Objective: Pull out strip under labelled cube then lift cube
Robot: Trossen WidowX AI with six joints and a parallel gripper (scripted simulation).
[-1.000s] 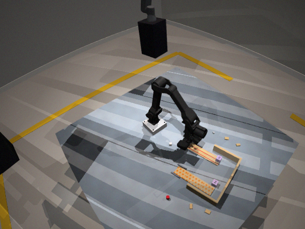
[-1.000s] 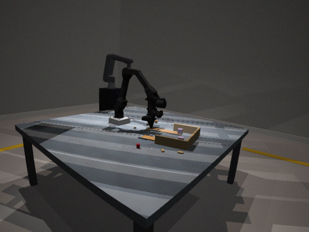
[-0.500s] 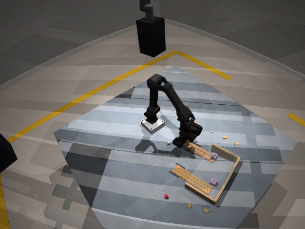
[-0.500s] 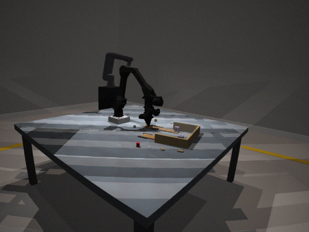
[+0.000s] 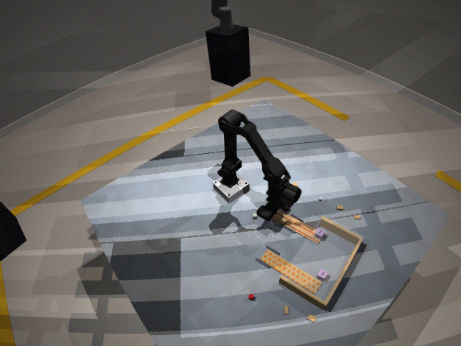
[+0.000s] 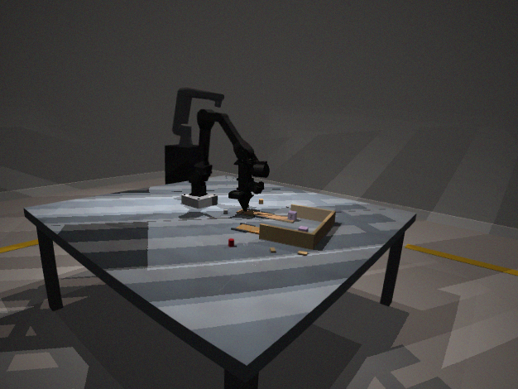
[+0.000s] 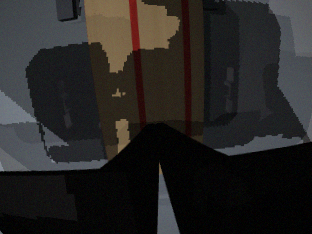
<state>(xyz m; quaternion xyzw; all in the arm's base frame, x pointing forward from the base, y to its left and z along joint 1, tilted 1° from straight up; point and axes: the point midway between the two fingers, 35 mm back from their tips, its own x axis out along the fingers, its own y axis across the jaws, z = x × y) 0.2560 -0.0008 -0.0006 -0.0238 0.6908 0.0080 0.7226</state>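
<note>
The strip is 10 cm ahead of my gripper tip and 1 cm to the left of it. Round my gripper tip: red piece (16 cm ahead, 35 cm to the right, 1 cm above).
</note>
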